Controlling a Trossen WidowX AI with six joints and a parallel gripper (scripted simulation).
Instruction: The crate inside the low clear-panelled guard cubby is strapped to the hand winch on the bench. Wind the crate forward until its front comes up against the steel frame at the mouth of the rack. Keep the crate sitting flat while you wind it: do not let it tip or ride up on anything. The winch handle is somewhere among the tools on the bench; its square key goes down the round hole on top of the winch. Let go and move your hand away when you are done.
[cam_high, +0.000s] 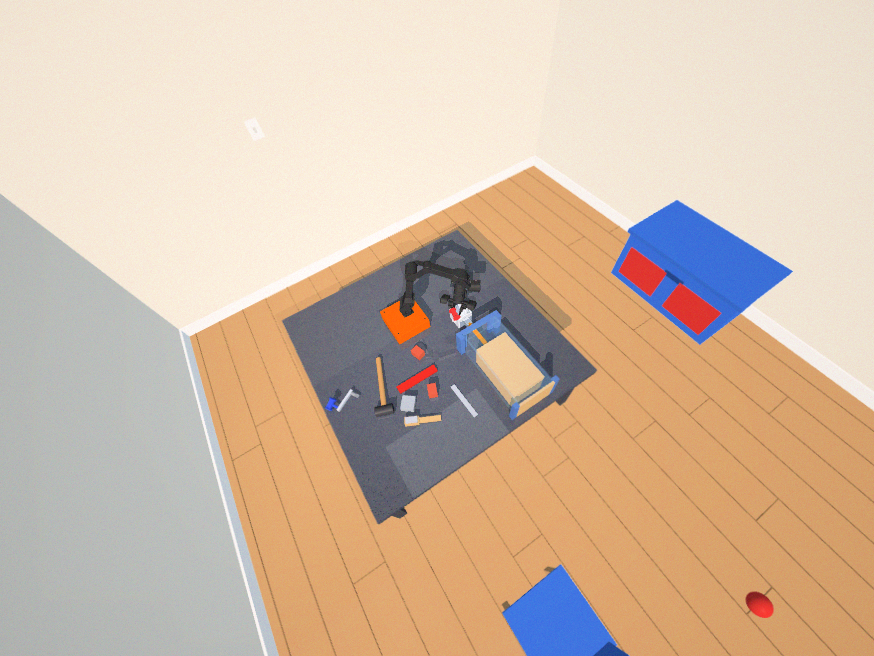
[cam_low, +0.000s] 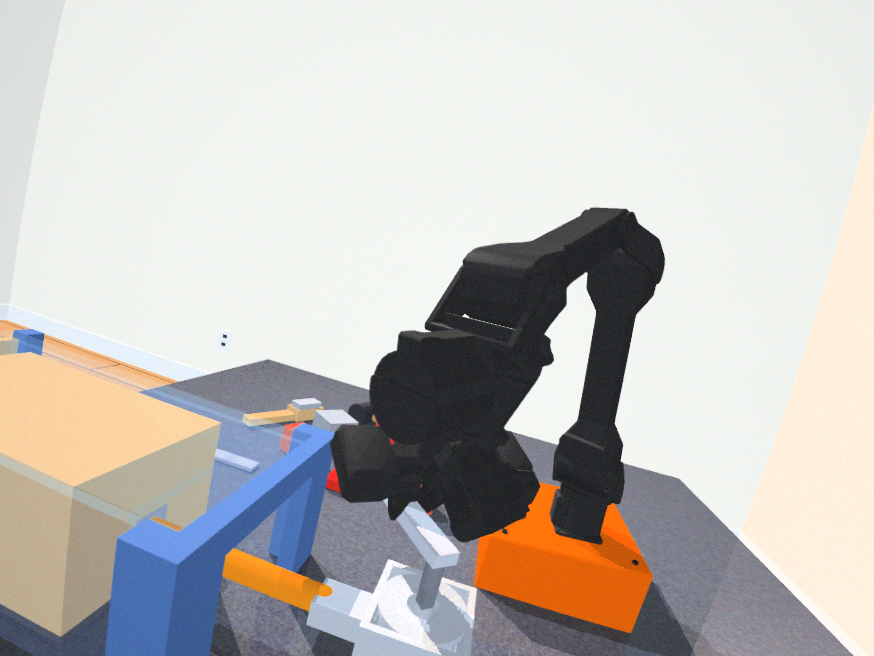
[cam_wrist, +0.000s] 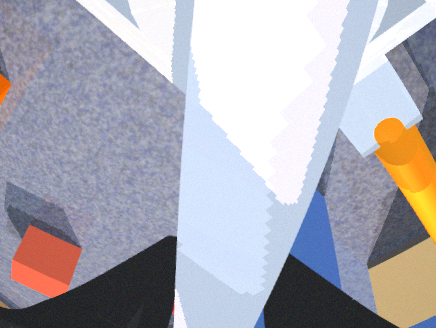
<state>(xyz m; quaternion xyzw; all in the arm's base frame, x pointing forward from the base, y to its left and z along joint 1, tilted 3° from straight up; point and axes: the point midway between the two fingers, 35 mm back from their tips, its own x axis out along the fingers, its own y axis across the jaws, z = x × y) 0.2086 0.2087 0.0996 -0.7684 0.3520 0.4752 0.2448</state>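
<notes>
My gripper tip is now 2 cm short of the red knob, 3 cm to the left of it and 5 cm below it. Round my gripper tip: blue frame 12 cm ahead, 5 cm to the left, 3 cm below; then white winch 6 cm behind, 4 cm to the left, 10 cm below; then winch handle 2 cm above.
</notes>
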